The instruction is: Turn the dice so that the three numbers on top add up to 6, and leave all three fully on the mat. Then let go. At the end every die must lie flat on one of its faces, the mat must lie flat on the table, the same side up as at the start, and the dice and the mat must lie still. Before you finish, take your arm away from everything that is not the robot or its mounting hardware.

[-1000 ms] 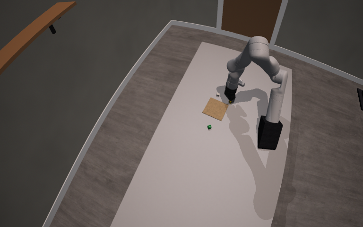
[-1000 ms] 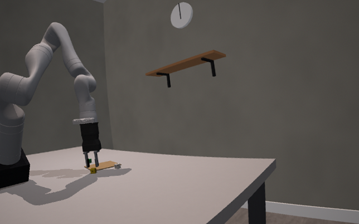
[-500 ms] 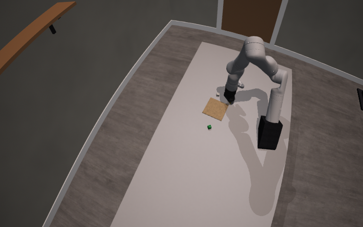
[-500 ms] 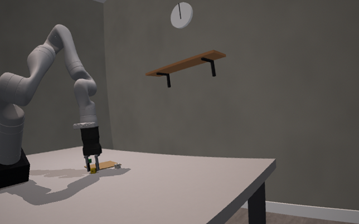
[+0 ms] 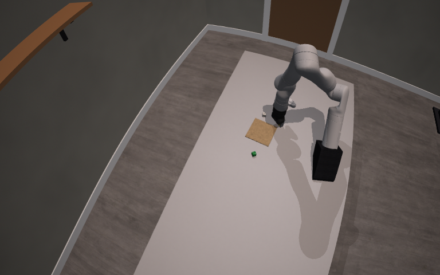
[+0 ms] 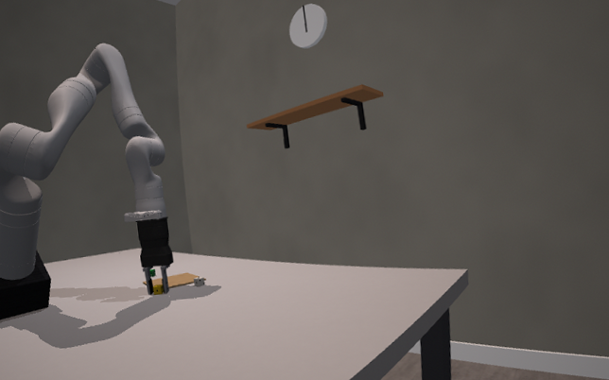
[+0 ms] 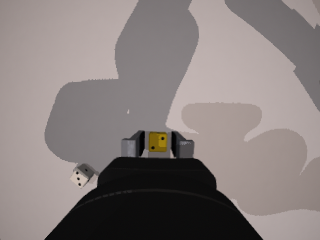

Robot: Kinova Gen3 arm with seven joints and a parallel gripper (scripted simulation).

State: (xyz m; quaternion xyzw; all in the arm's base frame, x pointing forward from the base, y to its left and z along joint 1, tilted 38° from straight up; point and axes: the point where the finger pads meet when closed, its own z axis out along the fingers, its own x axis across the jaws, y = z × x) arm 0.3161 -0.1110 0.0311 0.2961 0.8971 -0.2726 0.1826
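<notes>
Right now the yellow die is 10 mm below my hand. The rest, counted from my hand: green die: 80 mm ahead, 240 mm to the left, 10 mm below; then tan mat: 80 mm ahead, 90 mm to the left, 20 mm below; then white die: 100 mm ahead, 20 mm to the right, 10 mm below.
</notes>
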